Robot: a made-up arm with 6 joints.
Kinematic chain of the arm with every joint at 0, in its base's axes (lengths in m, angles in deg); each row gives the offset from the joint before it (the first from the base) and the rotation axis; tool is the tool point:
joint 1: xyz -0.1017 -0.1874 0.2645 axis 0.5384 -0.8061 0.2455
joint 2: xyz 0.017 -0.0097 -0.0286 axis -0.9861 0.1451 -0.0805
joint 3: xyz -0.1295 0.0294 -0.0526 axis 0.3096 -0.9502 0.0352
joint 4: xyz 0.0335 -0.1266 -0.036 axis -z
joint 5: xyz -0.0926 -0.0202 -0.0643 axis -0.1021 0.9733 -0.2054
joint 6: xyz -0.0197 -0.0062 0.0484 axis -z
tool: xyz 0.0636 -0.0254 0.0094
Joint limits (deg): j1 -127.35..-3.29 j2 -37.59..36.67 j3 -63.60..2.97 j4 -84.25..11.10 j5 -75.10..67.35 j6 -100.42..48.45
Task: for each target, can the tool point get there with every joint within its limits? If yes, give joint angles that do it. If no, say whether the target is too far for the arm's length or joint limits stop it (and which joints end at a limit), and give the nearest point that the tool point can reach.
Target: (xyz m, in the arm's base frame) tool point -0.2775 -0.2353 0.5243
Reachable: yes | joints -98.22 -21.44 -7.46 -14.31 -64.36 32.56
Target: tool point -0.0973 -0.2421 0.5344
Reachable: yes | joints -70.66 28.39 -48.77 -31.66 -60.31 35.51
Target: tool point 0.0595 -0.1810 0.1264
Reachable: no: joint limits stop it (at a limit: joint 1, joint 2, joint 3, joint 4, joint 5) | nearest point -0.0826 -0.2471 0.0490 | short by 0.175 m
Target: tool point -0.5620 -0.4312 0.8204
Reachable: no: too far | nearest point -0.3218 -0.2889 0.5180 | short by 0.412 m
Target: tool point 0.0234 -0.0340 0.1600
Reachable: no: joint limits stop it (at a limit: joint 1, joint 2, joint 3, joint 4, joint 5) | nearest point 0.0143 -0.0408 0.3198 | short by 0.160 m
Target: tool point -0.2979 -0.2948 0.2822
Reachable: yes | joints -46.82 1.70 -12.02 -23.98 39.49 -64.45
